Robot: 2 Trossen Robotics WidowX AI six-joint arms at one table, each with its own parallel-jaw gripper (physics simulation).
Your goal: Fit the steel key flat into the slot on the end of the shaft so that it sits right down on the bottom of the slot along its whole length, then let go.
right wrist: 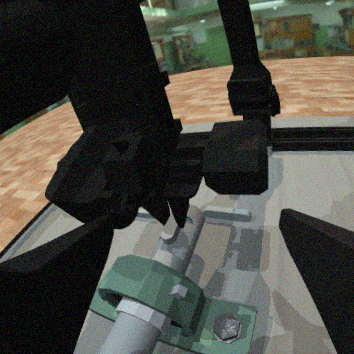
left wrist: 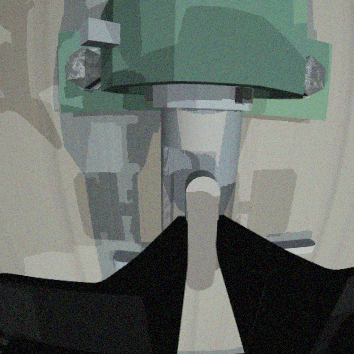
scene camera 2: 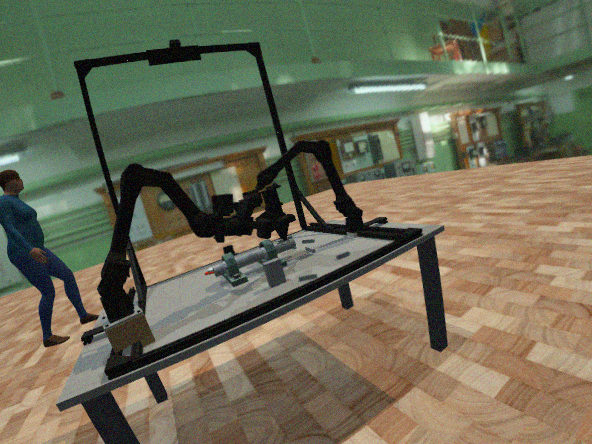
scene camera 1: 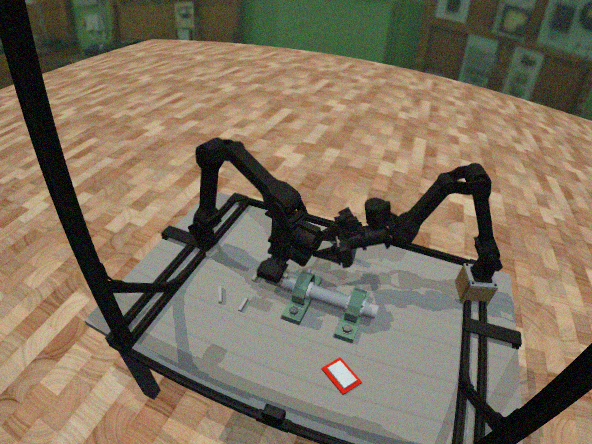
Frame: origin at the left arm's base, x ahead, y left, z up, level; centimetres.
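Seen in the pictures: left gripper, fingertip midpoint: (right wrist: 175,223) (left wrist: 200,224) (scene camera 2: 284,240); right gripper, fingertip midpoint: (right wrist: 196,221); left arm's base, origin of the base link: (scene camera 2: 356,230) (scene camera 1: 205,243); right arm's base, origin of the base link: (scene camera 2: 120,315) (scene camera 1: 481,275).
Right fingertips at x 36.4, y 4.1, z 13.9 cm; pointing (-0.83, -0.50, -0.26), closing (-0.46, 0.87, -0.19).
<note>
Pixels of each thing's top centre, then the offset from my right fingertips to it. Level surfaces: height alone.
- steel key, middle of its top: (left wrist: 201,242) (right wrist: 174,215) dx -6.5, dy -7.1, dz -8.0 cm
- grey shaft, middle of its top: (right wrist: 111,345) (scene camera 1: 322,288) (scene camera 2: 253,250) dx +6.9, dy -5.4, dz -8.5 cm
- table, its level: dz -15.8 cm
- red-edged card, middle of its top: (scene camera 1: 342,373) dx +22.4, dy -23.5, dz -14.4 cm
The steel key (left wrist: 202,240) (right wrist: 170,233) is between the fingertips of my left gripper (scene camera 2: 283,237) (right wrist: 175,223), which is shut on it. In the left wrist view the key lies lengthwise over the end of the grey shaft (scene camera 1: 327,296) (scene camera 2: 250,257) (left wrist: 227,130) (right wrist: 132,332), roughly in line with it. Shadow and the key itself hide the slot's outline, so whether the key is down on the slot's bottom cannot be told. In scene camera 1 the left fingertips are hidden behind black parts. My right gripper (right wrist: 196,221) is open and empty, behind and above the shaft.
Green brackets (scene camera 1: 301,288) (scene camera 1: 356,303) (left wrist: 225,45) (right wrist: 150,280) bolted to the table (scene camera 1: 240,360) carry the shaft. Loose grey bars (scene camera 1: 220,294) (scene camera 1: 243,304) lie left of it in scene camera 1. A red-edged card (scene camera 1: 328,371) lies nearer the front. The two arms are close together above the shaft.
</note>
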